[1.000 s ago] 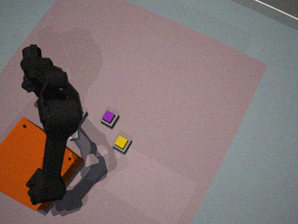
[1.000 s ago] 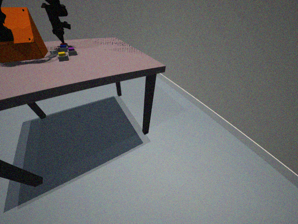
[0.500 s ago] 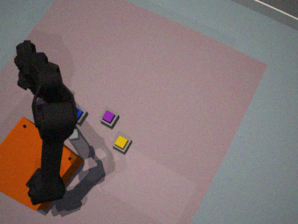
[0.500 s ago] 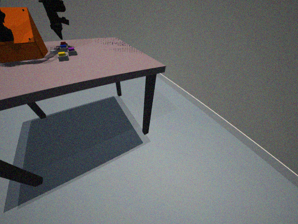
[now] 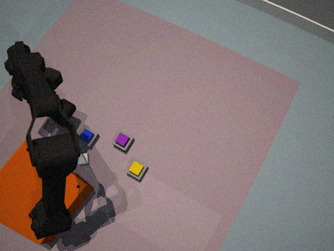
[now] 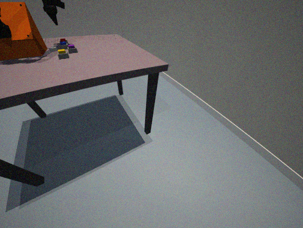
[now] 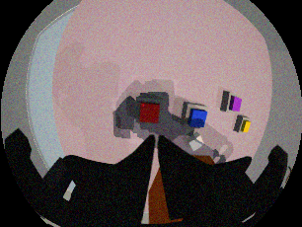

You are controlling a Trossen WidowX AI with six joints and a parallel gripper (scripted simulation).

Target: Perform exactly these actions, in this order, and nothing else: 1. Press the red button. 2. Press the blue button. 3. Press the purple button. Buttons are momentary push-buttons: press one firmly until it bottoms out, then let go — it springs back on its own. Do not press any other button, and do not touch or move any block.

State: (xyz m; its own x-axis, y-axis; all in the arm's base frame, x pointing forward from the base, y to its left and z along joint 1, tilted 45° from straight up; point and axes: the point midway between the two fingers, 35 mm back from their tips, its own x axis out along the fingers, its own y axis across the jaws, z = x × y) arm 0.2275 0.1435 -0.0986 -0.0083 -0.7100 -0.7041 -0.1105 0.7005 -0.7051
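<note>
Now: the blue button 1 cm ahead of my gripper tip, 9 cm to the right of it and 9 cm below it. Round my gripper tip: purple button (6 cm ahead, 19 cm to the right, 9 cm below); then small white block (6 cm behind, 12 cm to the right, 11 cm below); then red button (1 cm to the left, 9 cm below).
</note>
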